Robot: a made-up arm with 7 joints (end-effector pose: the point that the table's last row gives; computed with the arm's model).
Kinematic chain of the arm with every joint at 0, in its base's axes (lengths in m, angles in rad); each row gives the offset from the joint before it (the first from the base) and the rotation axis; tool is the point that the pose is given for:
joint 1: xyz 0 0 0.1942 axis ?
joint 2: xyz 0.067 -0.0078 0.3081 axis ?
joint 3: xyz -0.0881 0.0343 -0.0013 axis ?
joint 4: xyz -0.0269 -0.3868 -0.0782 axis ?
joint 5: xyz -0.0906 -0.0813 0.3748 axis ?
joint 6: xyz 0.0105 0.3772 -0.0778 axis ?
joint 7: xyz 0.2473 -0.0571 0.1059 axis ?
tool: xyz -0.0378 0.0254 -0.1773
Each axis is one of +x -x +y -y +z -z.
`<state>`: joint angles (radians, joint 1 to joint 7).
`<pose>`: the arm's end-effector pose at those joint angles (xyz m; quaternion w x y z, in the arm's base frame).
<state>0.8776 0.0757 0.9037 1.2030 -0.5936 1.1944 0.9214</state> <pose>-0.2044 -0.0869 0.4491 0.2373 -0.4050 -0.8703 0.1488</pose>
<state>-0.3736 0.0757 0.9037 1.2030 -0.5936 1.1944 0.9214</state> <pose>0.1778 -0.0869 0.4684 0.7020 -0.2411 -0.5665 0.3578</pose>
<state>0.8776 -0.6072 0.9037 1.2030 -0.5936 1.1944 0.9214</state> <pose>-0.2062 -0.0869 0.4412 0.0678 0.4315 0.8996 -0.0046</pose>
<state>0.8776 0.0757 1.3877 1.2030 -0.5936 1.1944 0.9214</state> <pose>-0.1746 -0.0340 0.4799 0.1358 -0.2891 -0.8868 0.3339</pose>
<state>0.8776 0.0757 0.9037 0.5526 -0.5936 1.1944 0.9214</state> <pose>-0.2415 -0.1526 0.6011 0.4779 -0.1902 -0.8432 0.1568</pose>
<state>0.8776 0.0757 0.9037 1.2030 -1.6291 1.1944 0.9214</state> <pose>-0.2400 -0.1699 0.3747 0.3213 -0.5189 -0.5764 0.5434</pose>
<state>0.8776 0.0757 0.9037 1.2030 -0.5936 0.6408 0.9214</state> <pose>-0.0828 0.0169 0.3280 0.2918 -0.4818 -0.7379 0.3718</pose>
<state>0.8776 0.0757 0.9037 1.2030 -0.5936 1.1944 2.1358</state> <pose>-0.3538 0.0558 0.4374 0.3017 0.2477 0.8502 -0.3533</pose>
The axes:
joint 1: -y
joint 2: +y
joint 3: +z
joint 4: -x
joint 5: -z
joint 6: -z
joint 7: -y

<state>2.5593 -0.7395 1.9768 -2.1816 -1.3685 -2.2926 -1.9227</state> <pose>-1.1394 -0.1972 0.2113 0.7586 0.5835 0.2331 -0.1727</pose>
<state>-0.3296 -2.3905 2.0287 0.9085 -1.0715 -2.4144 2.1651</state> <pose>-0.1649 -0.7244 0.6296 0.6801 -0.3094 0.5628 0.3535</pose>
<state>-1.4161 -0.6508 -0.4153 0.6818 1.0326 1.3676 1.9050</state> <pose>0.3422 -0.1470 0.6384 0.0222 0.9469 0.3183 0.0394</pose>
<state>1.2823 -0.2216 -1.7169 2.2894 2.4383 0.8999 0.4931</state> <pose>-0.2678 0.1961 0.2559 0.7377 0.4337 0.0734 0.5121</pose>
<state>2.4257 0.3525 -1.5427 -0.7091 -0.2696 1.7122 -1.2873</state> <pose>-0.2897 0.2438 -0.6668 0.0610 0.8915 -0.0441 0.4468</pose>
